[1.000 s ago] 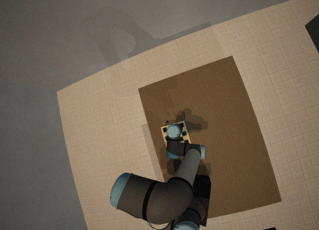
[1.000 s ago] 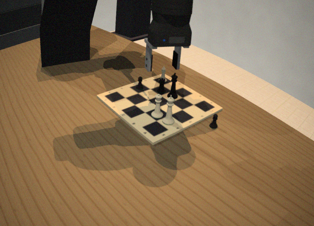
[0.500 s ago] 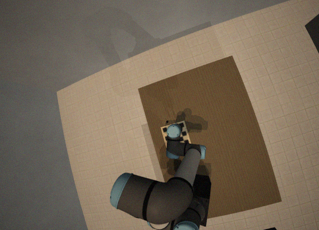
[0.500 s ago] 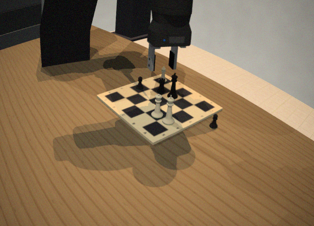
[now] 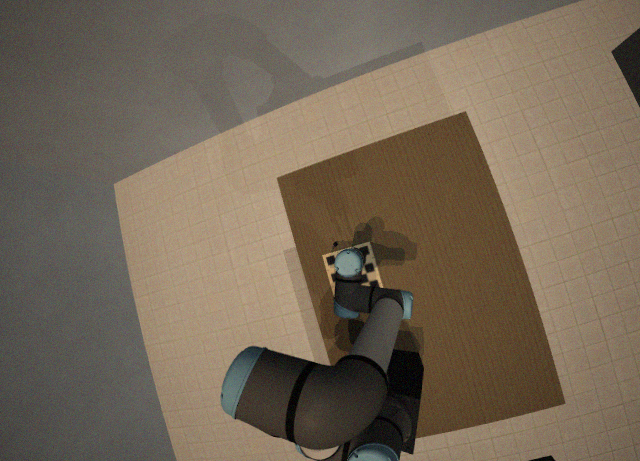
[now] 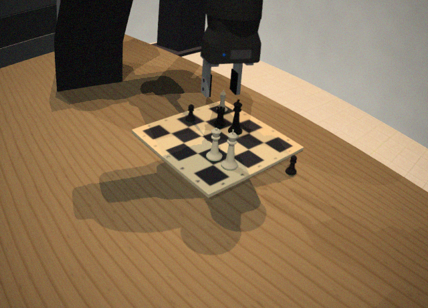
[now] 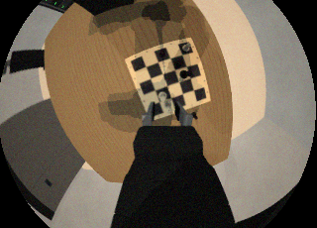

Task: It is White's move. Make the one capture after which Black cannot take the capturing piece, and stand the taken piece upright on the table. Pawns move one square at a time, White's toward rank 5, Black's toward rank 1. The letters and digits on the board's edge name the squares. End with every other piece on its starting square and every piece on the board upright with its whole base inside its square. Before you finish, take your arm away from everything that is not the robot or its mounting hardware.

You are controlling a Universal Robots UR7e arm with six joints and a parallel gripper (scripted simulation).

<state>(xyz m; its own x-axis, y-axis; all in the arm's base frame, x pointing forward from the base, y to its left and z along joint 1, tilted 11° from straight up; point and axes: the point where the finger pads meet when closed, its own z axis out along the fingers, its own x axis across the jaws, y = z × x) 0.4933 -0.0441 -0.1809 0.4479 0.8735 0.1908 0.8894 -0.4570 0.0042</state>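
Right now my hand is 10 cm above the white queen. Also, from my hand: white king (3 cm ahead, 10 cm below); chessboard (4 cm behind, 5 cm to the left, 13 cm below); tall black piece (3 cm behind, 9 cm to the left, 10 cm below).
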